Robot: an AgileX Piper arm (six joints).
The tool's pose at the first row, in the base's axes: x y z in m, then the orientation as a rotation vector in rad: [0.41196 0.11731 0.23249 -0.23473 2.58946 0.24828]
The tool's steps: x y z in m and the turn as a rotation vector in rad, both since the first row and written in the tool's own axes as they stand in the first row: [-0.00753 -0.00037 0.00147 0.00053 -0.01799 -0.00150]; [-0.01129 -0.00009 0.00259 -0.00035 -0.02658 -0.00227]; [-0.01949 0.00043 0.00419 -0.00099 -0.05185 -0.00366]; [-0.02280 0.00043 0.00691 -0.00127 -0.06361 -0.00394]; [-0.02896 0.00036 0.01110 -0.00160 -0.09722 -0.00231]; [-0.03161 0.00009 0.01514 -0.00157 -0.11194 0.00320]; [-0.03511 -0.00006 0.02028 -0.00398 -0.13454 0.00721]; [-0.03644 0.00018 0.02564 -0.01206 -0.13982 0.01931]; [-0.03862 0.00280 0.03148 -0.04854 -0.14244 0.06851]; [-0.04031 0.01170 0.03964 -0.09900 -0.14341 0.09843]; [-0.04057 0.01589 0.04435 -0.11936 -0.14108 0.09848]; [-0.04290 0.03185 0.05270 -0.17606 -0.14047 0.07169]
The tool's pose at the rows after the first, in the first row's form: [0.41914 0.11816 0.23509 -0.23320 2.57144 0.24806]; [0.42281 0.11913 0.23612 -0.23295 2.56275 0.24940]; [0.43043 0.12095 0.23907 -0.23038 2.53747 0.25108]; [0.43455 0.12194 0.23848 -0.22871 2.52577 0.25195]; [0.44182 0.12353 0.23811 -0.22074 2.49278 0.25465]; [0.44609 0.12447 0.23603 -0.21120 2.47915 0.25725]; [0.45158 0.12587 0.23347 -0.20306 2.45728 0.26274]; [0.45526 0.12745 0.22965 -0.18983 2.45342 0.27735]; [0.45938 0.13153 0.22618 -0.14041 2.45487 0.34042]; [0.46286 0.14215 0.22131 -0.11999 2.45217 0.41430]; [0.46447 0.14728 0.21800 -0.12724 2.45191 0.43992]; [0.46708 0.16485 0.21422 -0.18032 2.44082 0.50186]
